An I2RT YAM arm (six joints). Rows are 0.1 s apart.
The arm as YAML. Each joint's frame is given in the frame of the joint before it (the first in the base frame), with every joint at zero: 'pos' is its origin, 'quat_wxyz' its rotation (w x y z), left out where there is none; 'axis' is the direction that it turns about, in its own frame. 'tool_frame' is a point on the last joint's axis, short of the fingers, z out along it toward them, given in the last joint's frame.
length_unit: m
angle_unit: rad
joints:
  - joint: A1
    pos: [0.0, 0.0, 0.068]
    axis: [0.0, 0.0, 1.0]
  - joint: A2
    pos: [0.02, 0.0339, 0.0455]
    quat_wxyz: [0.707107, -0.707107, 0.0, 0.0]
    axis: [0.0, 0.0, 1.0]
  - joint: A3
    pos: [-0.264, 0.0, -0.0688]
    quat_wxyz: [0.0, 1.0, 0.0, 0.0]
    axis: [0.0, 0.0, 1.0]
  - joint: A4
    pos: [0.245, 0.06, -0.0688]
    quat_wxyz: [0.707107, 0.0, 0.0, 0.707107]
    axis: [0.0, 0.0, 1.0]
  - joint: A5
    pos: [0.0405, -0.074, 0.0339]
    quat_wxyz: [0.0, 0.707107, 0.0, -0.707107]
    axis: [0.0, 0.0, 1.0]
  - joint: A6
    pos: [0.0, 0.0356, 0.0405]
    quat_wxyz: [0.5, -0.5, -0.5, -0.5]
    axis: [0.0, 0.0, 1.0]
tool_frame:
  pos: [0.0, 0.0, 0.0]
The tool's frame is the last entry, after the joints.
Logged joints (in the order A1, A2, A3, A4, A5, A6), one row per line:
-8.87, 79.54, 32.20, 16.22, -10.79, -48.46
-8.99, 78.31, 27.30, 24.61, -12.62, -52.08
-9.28, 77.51, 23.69, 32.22, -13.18, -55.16
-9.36, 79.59, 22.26, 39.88, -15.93, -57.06
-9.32, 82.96, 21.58, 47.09, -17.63, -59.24
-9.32, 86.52, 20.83, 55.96, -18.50, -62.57
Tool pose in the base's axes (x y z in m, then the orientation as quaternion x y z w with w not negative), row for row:
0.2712, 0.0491, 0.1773, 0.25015, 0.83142, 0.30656, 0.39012
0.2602, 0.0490, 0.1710, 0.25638, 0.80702, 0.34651, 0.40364
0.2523, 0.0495, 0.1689, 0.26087, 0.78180, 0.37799, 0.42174
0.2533, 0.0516, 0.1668, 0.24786, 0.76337, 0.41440, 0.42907
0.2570, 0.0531, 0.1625, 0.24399, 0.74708, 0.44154, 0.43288
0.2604, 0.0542, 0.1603, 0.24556, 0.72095, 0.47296, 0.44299
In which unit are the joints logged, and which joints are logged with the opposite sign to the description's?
The joints are logged in degrees. Opposite sign: A1, A6.
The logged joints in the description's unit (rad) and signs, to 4 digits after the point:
0.1548, 1.3882, 0.5620, 0.2831, -0.1883, 0.8458
0.1569, 1.3668, 0.4765, 0.4295, -0.2203, 0.9090
0.1620, 1.3528, 0.4135, 0.5623, -0.2300, 0.9627
0.1634, 1.3891, 0.3885, 0.6960, -0.2780, 0.9959
0.1627, 1.4479, 0.3766, 0.8219, -0.3077, 1.0339
0.1627, 1.5101, 0.3636, 0.9767, -0.3229, 1.0921

